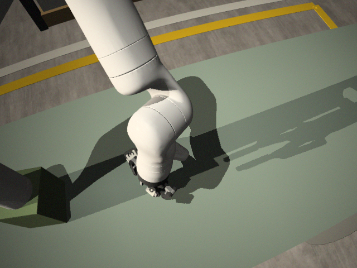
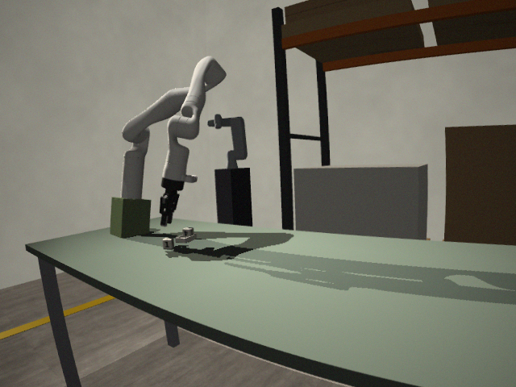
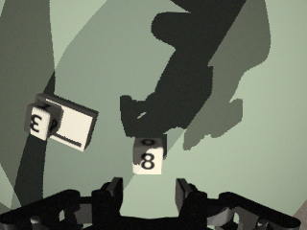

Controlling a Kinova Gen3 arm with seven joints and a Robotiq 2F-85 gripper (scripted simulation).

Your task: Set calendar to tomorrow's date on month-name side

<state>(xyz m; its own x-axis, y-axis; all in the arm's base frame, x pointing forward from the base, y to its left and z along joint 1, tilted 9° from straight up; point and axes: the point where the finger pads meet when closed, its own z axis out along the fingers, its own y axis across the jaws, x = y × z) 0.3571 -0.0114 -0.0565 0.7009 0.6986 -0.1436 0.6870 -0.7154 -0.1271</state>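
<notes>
The white cube lies 8 cm below my hand. Also, from my hand: white tray: 5 cm behind, 10 cm to the left, 9 cm below.
</notes>
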